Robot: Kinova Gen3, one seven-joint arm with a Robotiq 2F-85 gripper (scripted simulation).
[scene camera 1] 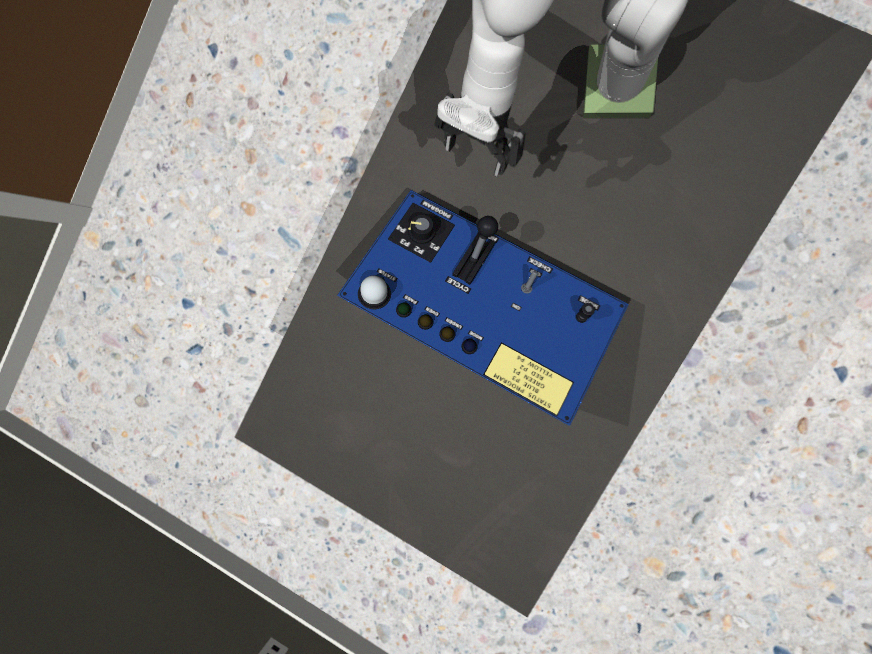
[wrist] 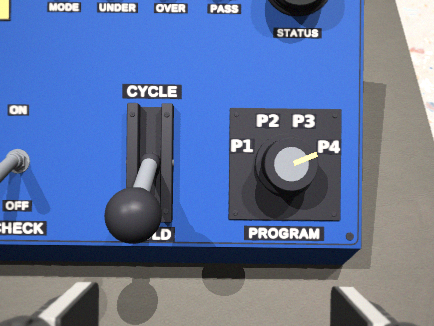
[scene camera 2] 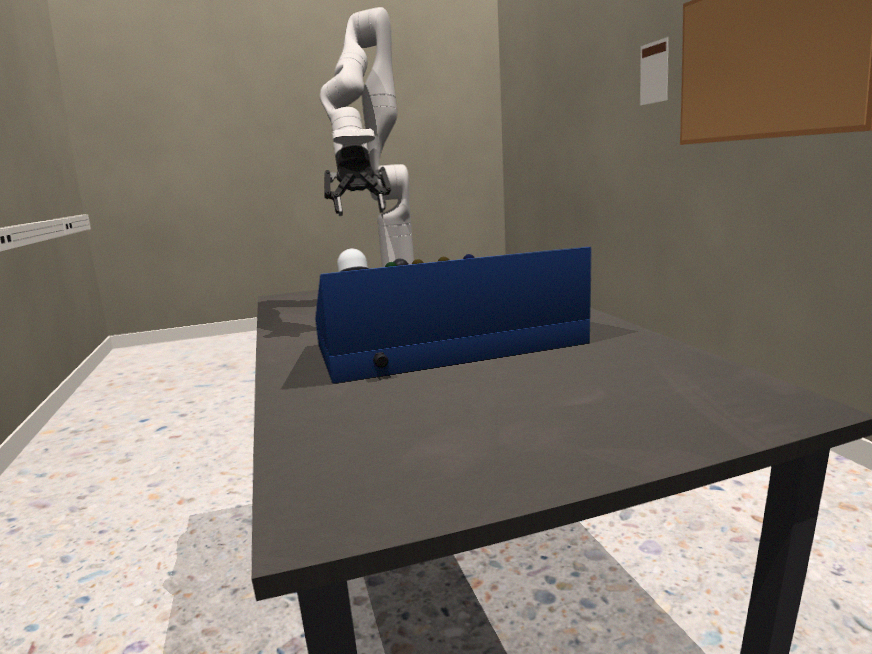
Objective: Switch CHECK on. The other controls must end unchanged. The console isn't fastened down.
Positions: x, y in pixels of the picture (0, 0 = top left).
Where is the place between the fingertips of my gripper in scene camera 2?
361, 212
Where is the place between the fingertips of my gripper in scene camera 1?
At 474, 159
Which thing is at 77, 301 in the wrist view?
My gripper.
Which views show the blue console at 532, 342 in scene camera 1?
Scene camera 1, the wrist view and scene camera 2: all of them.
